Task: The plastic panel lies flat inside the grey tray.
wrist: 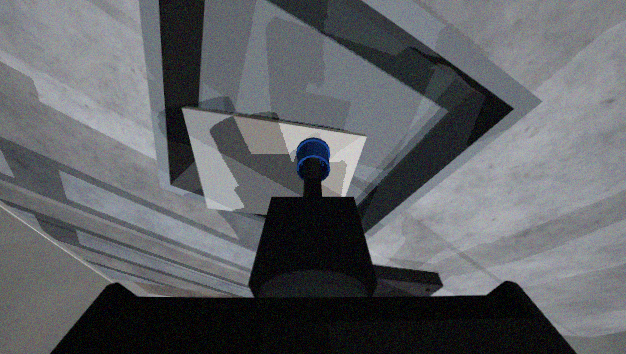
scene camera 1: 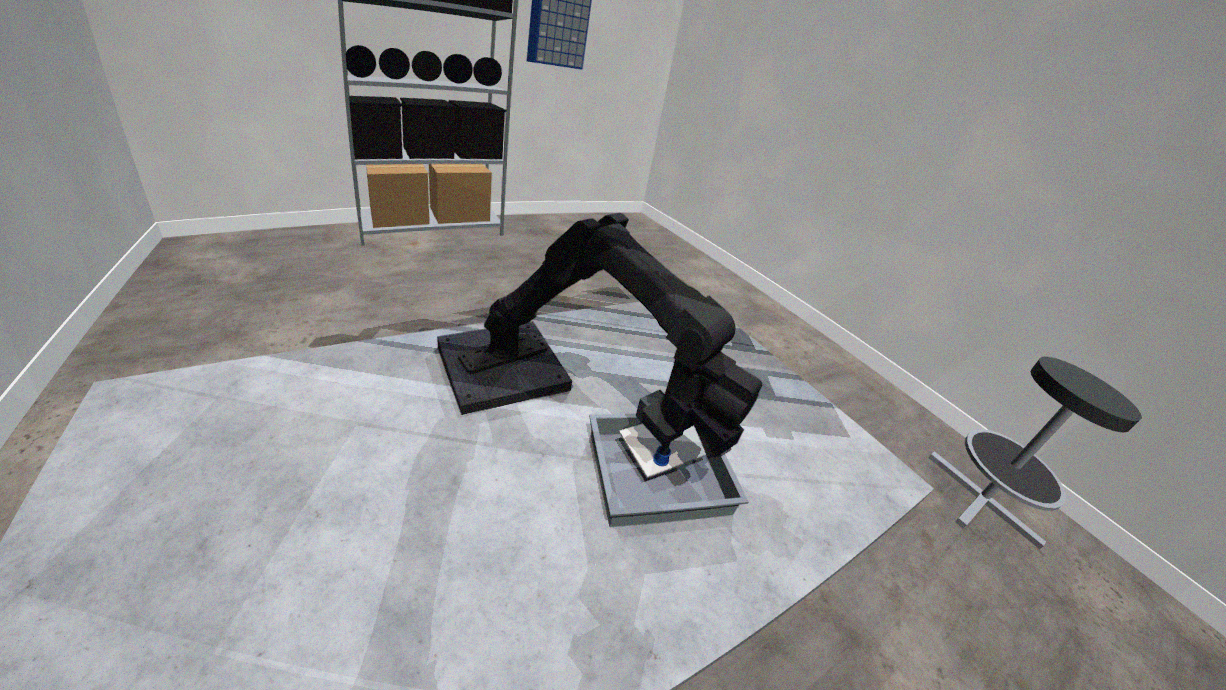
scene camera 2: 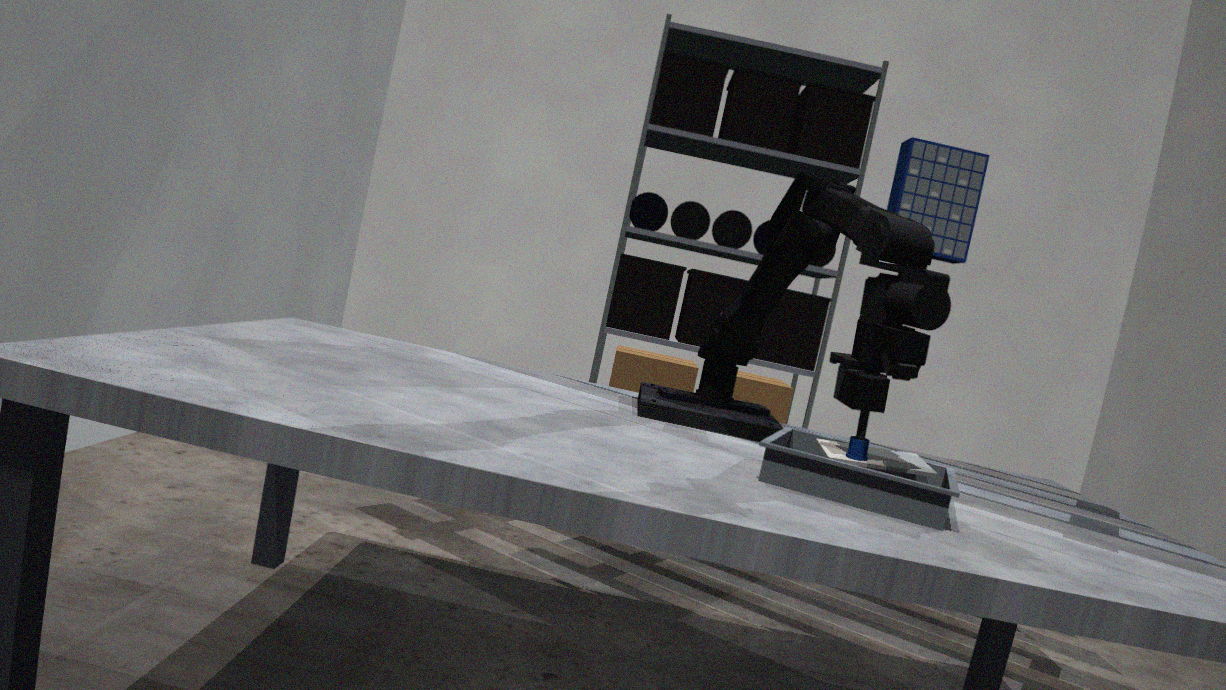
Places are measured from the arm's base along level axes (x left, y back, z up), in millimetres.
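Where they show: hand, its tool point: (wrist: 312, 148) (scene camera 1: 659, 462); arm's base, origin of its link: (scene camera 1: 504, 353) (scene camera 2: 712, 403).
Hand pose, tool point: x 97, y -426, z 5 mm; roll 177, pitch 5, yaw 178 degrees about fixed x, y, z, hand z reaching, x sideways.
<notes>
Things, the pixels of their top centre, and the offset from my tool point. Level surfaces: height alone.
- white plastic panel, centre of its top: (wrist: 273, 183) (scene camera 2: 876, 449) (scene camera 1: 667, 438) dx +36, dy +24, dz +22 mm
- grey tray, centre of its top: (wrist: 302, 155) (scene camera 2: 863, 456) (scene camera 1: 664, 456) dx +7, dy -2, dz +14 mm
- table, height of its surface: dz -36 mm
The white plastic panel (scene camera 1: 638, 441) (scene camera 2: 831, 446) (wrist: 218, 175) hangs flat on my blue suction cup (scene camera 1: 661, 459) (scene camera 2: 856, 448) (wrist: 312, 153). The cup sits on the panel's top face near one edge. The panel is low over the grey tray (scene camera 1: 668, 512) (scene camera 2: 849, 489) (wrist: 179, 57), about level with its rim. It covers the part of the tray nearest the arm's base. I cannot tell whether the panel touches the tray's floor. The tray stands on the table (scene camera 1: 256, 515) (scene camera 2: 342, 403) to the right of the arm's base.
The arm's black base plate (scene camera 1: 501, 368) (scene camera 2: 702, 411) is bolted to the table behind the tray. A metal shelf rack (scene camera 1: 346, 129) (scene camera 2: 632, 197) with dark boxes and cartons stands at the back wall. A stool (scene camera 1: 1084, 394) stands on the floor at the right.
</notes>
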